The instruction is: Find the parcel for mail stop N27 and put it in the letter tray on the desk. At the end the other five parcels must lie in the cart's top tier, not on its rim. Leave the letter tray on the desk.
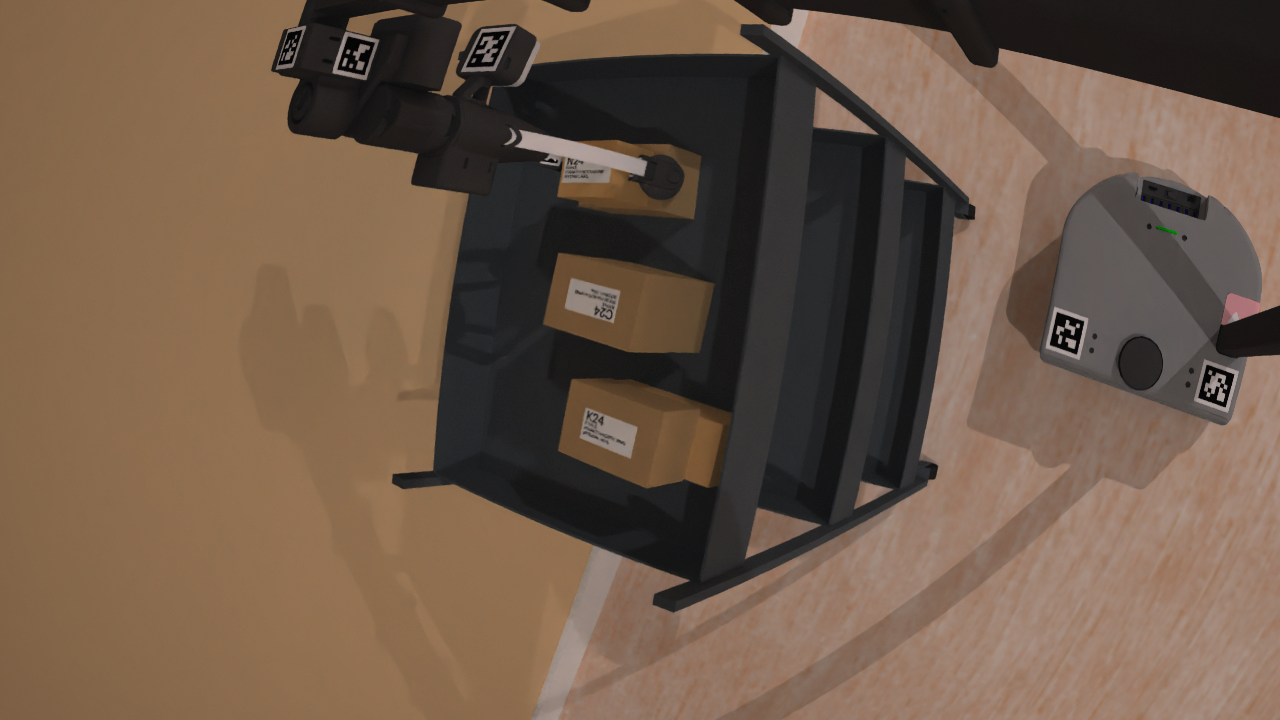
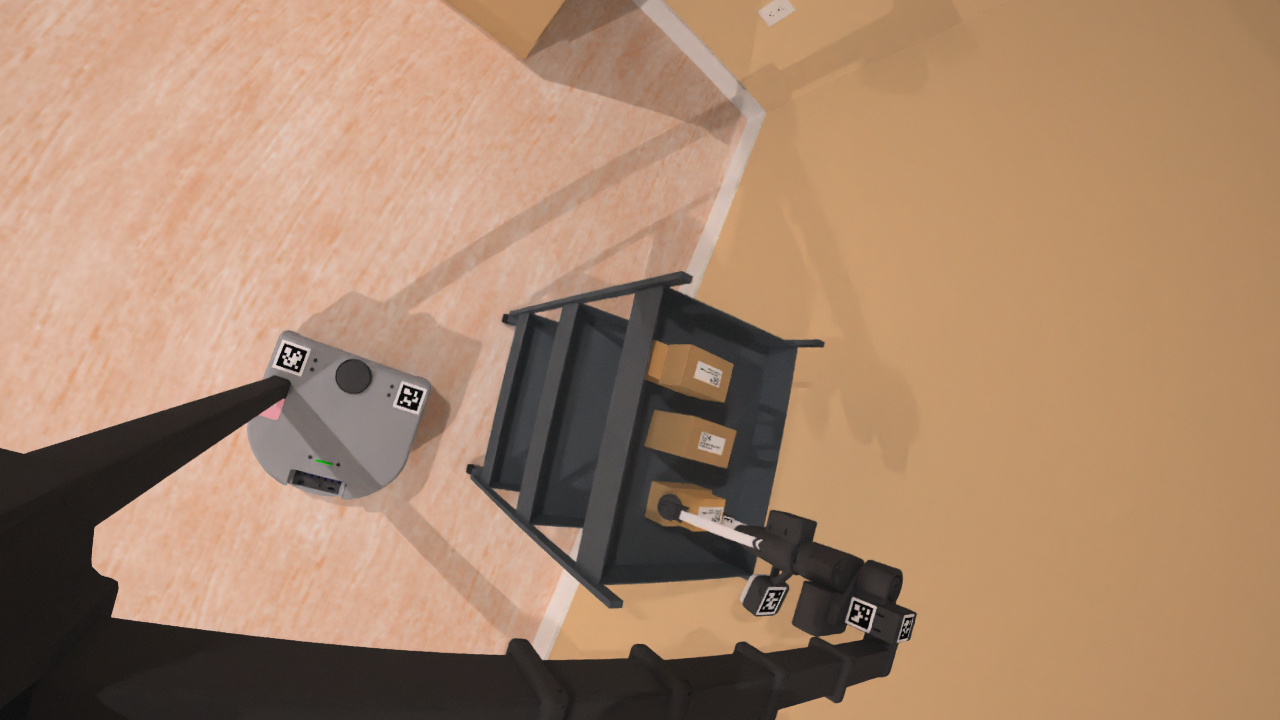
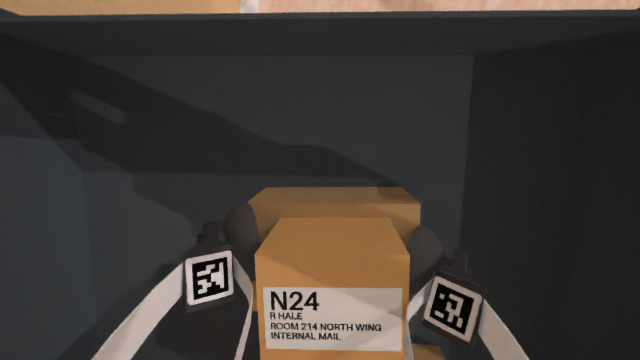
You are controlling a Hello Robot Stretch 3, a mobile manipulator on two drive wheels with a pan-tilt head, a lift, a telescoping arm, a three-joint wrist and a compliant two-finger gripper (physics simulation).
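Frame: origin at the robot's base, x ahead, y left, z up, level; metres.
Where they show: gripper, between the fingertips: (image 1: 633,172) (image 2: 682,508) (image 3: 332,241); robot's base, origin of its link: (image 1: 1138,361) (image 2: 353,374).
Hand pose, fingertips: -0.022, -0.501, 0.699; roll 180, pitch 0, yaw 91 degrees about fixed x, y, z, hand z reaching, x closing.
Things, the pixels of their top centre, and the offset from my fingertips, as dx, dy, dz.
- parcel marked N24, centre of its top: (image 3: 331,319) (image 1: 586,168) (image 2: 710,515) +0.007, +0.002, +0.064
- second parcel, centre of its top: (image 3: 331,260) (image 1: 622,175) (image 2: 689,507) +0.005, +0.000, +0.014
- parcel marked C24, centre of its top: (image 1: 591,299) (image 2: 712,443) +0.111, +0.041, +0.064
- parcel marked K24, centre of its top: (image 1: 607,432) (image 2: 708,374) +0.203, +0.086, +0.066
The parcel marked N24 (image 1: 586,170) (image 2: 711,513) (image 3: 332,270) is in the top tier of the dark cart (image 1: 760,295) (image 2: 626,429) (image 3: 320,35). My gripper (image 1: 662,176) (image 2: 669,507) (image 3: 332,241) has its pads against both sides of the N24 parcel, shut on it. A second parcel (image 1: 684,204) (image 2: 680,490) (image 3: 345,196) shows partly behind and lower, its label hidden. The parcel marked C24 (image 1: 581,291) (image 2: 689,438) lies in the middle. The parcel marked K24 (image 1: 608,434) (image 2: 711,374) has another parcel (image 1: 707,447) (image 2: 657,360) against it, label not visible. No N27 label or letter tray shows.
Two lower cart shelves show below the top tier. My base (image 1: 1154,277) (image 2: 358,438) stands on the floor beside the cart. The tan wall (image 1: 134,358) (image 2: 1074,268) is close on the cart's other side. My dark arm (image 2: 402,689) reaches across.
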